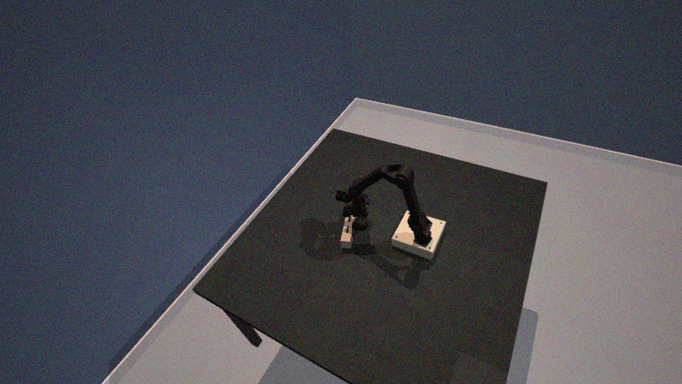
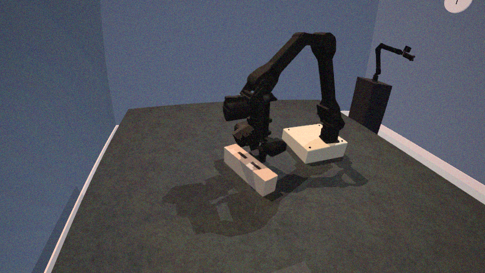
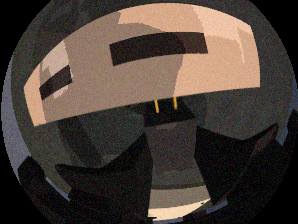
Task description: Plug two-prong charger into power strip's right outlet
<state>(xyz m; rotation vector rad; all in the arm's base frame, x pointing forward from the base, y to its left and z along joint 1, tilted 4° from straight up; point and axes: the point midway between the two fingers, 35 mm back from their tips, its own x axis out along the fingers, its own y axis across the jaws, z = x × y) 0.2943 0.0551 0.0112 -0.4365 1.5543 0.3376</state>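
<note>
The dark charger is 2 cm ahead of my gripper tip, 1 cm to the left of it and 1 cm above it.
</note>
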